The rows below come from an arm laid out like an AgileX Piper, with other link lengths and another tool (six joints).
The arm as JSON. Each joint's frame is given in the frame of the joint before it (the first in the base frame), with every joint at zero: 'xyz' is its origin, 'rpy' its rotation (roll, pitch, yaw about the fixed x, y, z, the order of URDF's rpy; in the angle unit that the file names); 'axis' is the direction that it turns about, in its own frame. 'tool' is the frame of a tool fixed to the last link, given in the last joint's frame.
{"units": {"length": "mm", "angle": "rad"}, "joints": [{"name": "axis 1", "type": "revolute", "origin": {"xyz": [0.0, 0.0, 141.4], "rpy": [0.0, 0.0, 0.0]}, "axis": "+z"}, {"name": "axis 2", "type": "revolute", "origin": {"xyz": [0.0, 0.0, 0.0], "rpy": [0.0, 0.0, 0.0]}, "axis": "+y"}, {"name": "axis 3", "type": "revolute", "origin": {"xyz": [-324.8, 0.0, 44.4], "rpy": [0.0, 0.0, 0.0]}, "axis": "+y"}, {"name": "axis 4", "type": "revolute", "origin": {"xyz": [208.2, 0.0, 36.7], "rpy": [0.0, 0.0, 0.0]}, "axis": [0.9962, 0.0, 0.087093]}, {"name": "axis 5", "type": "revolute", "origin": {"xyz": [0.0, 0.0, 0.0], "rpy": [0.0, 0.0, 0.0]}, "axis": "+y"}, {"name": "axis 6", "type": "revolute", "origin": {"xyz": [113.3, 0.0, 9.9], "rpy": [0.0, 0.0, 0.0]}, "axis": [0.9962, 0.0, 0.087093]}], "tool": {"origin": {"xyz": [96.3, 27.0, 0.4], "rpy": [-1.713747, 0.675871, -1.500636]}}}
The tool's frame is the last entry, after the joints.
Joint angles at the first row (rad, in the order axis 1, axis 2, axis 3, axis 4, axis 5, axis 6):
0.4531 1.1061 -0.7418 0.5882 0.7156 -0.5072
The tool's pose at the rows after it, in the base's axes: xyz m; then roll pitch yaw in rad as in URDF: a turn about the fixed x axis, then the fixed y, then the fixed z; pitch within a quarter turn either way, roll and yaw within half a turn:
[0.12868 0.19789 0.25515 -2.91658 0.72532 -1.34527]
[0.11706 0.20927 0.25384 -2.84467 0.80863 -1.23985]
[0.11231 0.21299 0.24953 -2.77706 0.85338 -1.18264]
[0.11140 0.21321 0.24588 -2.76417 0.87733 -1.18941]
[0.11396 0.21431 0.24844 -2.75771 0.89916 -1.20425]
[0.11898 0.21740 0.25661 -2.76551 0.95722 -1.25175]
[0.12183 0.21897 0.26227 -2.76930 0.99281 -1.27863]
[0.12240 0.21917 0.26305 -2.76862 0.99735 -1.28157]
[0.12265 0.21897 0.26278 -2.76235 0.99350 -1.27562]
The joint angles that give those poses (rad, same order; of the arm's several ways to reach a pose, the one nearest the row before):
0.4531 1.1026 -0.6426 0.8574 0.6693 -0.8154
0.4531 1.1003 -0.5527 1.1241 0.6525 -1.0962
0.4532 1.0981 -0.4722 1.3286 0.6333 -1.3115
0.4531 1.0981 -0.4291 1.4287 0.6215 -1.3997
0.4531 1.0980 -0.4227 1.4736 0.6154 -1.4195
0.4531 1.0980 -0.4207 1.5502 0.6133 -1.4259
0.4531 1.0959 -0.4207 1.5943 0.6133 -1.4276
0.4531 1.0959 -0.4207 1.6015 0.6128 -1.4295
0.4531 1.0959 -0.4207 1.6015 0.6111 -1.4344

